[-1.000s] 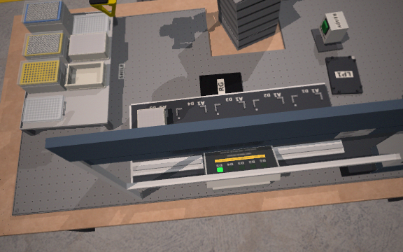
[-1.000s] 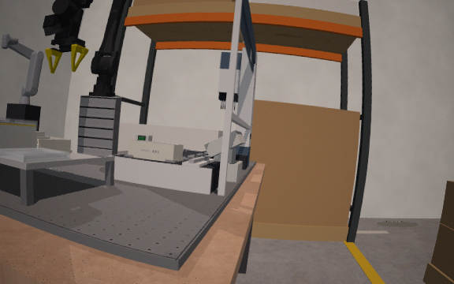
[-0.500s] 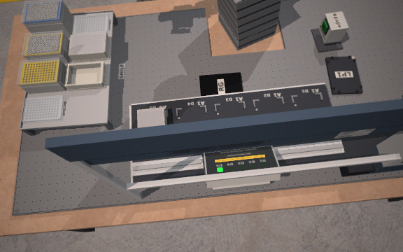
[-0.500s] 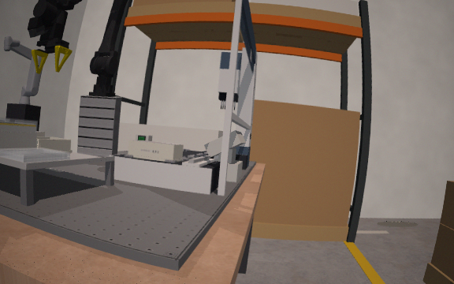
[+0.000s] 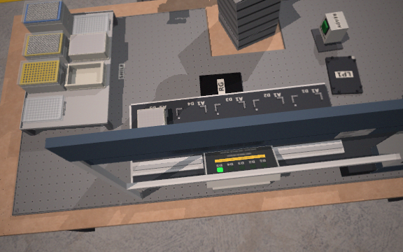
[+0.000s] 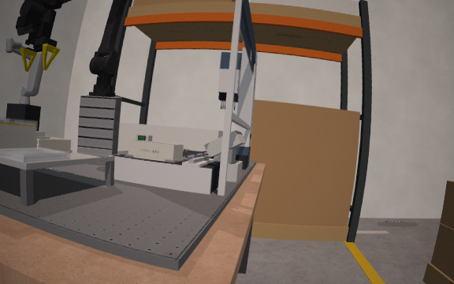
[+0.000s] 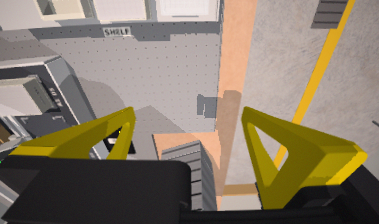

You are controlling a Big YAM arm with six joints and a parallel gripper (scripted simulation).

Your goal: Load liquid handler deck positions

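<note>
My gripper is now 22 cm above the clear plate lid, 13 cm to the left of it and 2 cm past it. From my hand the other things lie so: reservoir: 23 cm below, 20 cm ahead, 17 cm to the right; then sample plate C15: 23 cm below, 13 cm to the right, 2 cm behind; then shelf label: 29 cm below, 16 cm ahead, 6 cm to the right.
</note>
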